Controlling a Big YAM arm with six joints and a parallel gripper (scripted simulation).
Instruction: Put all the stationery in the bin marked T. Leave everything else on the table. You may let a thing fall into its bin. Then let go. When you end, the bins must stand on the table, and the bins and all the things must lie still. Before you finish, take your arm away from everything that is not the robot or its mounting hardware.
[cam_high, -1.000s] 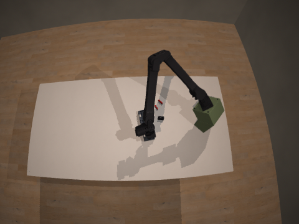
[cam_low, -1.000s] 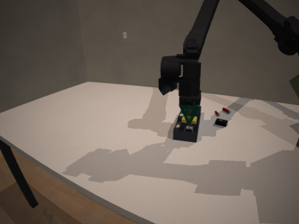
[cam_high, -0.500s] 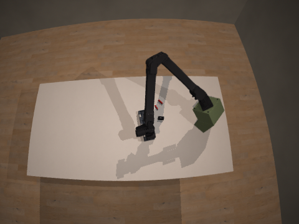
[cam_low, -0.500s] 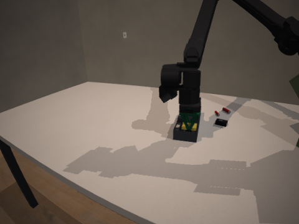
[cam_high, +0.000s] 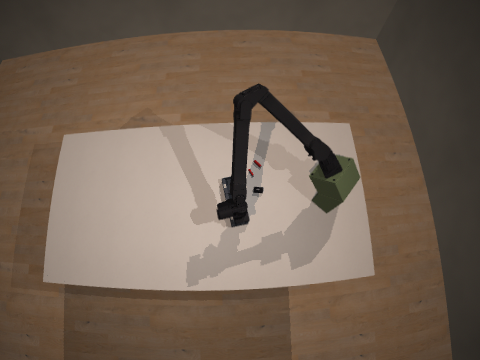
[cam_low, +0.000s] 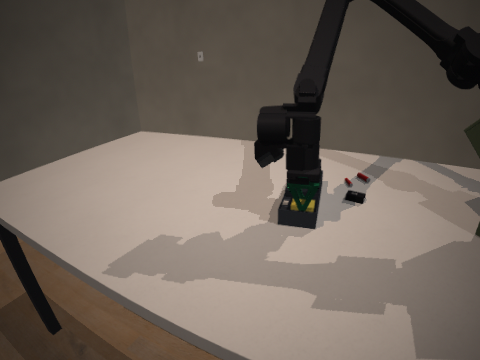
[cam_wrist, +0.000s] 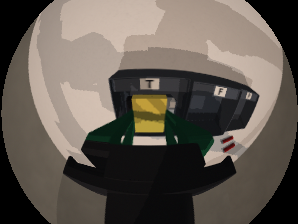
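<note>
Now: the yellow block right at my hand. Also, from my hand: black item (10 mm to the right, 20 mm below); three joined bins (80 mm to the right, 20 mm below).
</note>
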